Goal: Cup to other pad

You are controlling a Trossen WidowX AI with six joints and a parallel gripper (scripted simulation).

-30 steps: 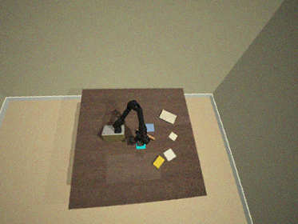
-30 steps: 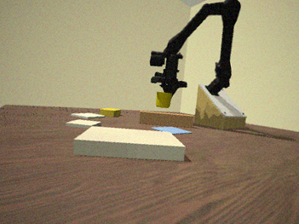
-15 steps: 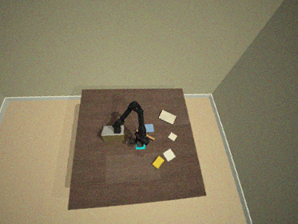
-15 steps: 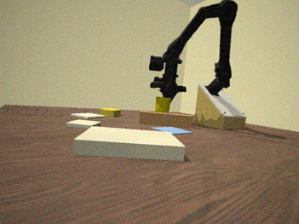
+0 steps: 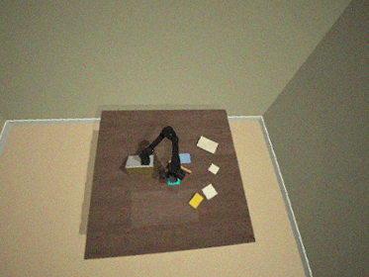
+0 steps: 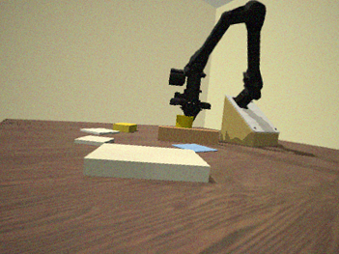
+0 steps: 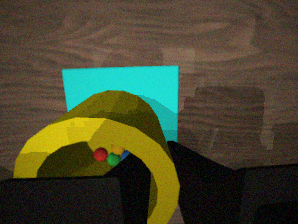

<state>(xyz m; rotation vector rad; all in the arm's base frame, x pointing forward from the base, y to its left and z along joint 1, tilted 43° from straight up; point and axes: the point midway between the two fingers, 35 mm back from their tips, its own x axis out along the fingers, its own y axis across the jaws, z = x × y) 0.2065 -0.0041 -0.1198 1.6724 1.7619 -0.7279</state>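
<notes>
Right now my gripper tip is 30 mm short of the cyan pad and 60 mm above it. Also, from my gripper tip: yellow cup (20 mm ahead); then blue pad (130 mm ahead, 200 mm to the left, 60 mm below); then long tan wooden bar (80 mm ahead, 100 mm to the left, 40 mm below).
</notes>
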